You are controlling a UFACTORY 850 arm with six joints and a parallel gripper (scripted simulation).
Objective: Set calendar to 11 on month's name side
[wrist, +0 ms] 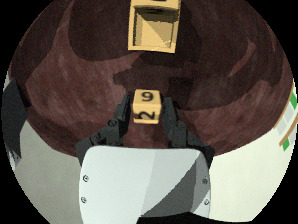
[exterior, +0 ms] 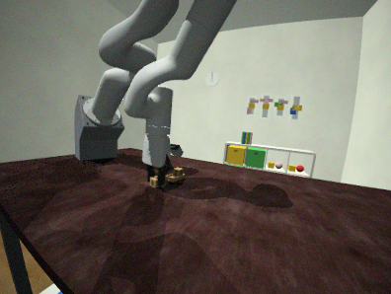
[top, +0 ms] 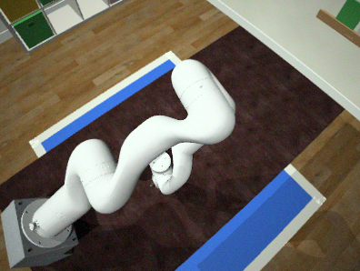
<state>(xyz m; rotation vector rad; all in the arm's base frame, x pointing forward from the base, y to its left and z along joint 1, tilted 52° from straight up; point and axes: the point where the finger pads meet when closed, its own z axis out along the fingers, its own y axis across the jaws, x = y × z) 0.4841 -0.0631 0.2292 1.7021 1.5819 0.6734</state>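
My hand is 13 cm to the right of the cube and 2 cm short of it. The rest, counted from my hand: wooden tray (11 cm to the left, 2 cm below, 2 cm ahead).
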